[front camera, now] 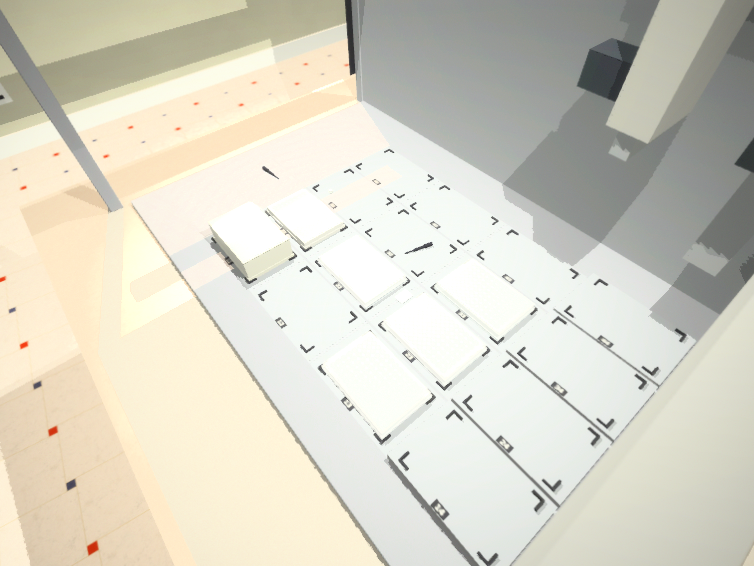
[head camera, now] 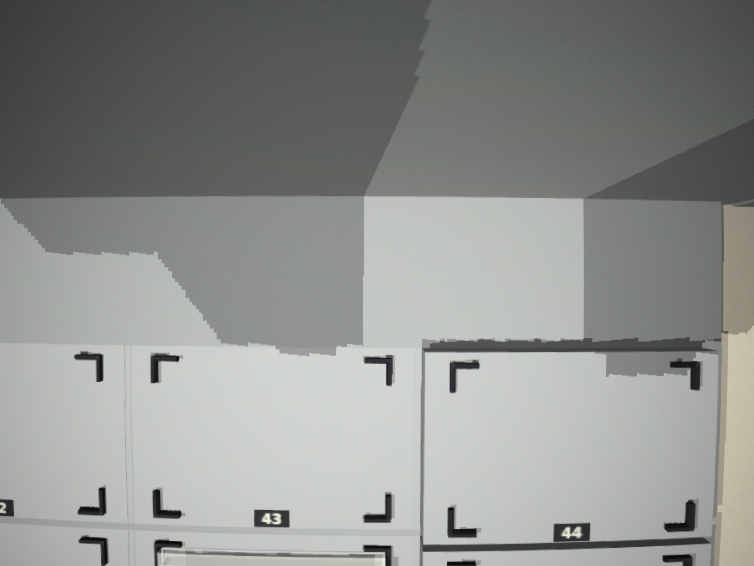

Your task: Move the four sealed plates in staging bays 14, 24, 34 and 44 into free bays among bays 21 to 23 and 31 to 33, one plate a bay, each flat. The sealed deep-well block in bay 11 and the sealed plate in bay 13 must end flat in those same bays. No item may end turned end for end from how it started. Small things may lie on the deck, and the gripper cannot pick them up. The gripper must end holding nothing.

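Where they show: gripper, between the fingertips: [front camera: 716, 247]; robot's base, origin of its link: [front camera: 213, 239].
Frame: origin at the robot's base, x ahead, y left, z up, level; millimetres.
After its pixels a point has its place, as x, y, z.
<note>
In the front view, pale sealed plates lie flat in bay 21 [front camera: 306, 217] @(74, 148, 14), bay 22 [front camera: 362, 269] @(235, 147, 14), bay 23 [front camera: 433, 336] @(397, 145, 14) and bay 33 [front camera: 485, 298] @(400, 250, 14). The last plate's edge [head camera: 274, 559] @(395, 298, 6) shows at the bottom of the head view. The sealed deep-well block [front camera: 249, 237] @(82, 37, 42) sits flat in bay 11, and a sealed plate [front camera: 376, 383] @(400, 39, 14) lies flat in bay 13. Bay 14 [front camera: 475, 475] @(557, 52, 15), bay 24 [front camera: 529, 408] @(548, 161, 15), bay 34 [front camera: 584, 371] @(563, 257, 14) and bay 44 [front camera: 627, 316] @(553, 380, 14) [head camera: 572, 438] @(555, 369, 15) show bare surfaces. The gripper's jaws do not show in either view.
A dark pen-like thing [front camera: 419, 247] @(253, 255, 5) lies in bay 32. Another [front camera: 271, 173] @(-92, 173, 4) lies on the deck left of the bays. A small pale piece [front camera: 404, 296] @(311, 168, 1) lies between the plates of bays 22 and 33. A pale column [front camera: 669, 73] @(466, 330, 343) hangs at the upper right.
</note>
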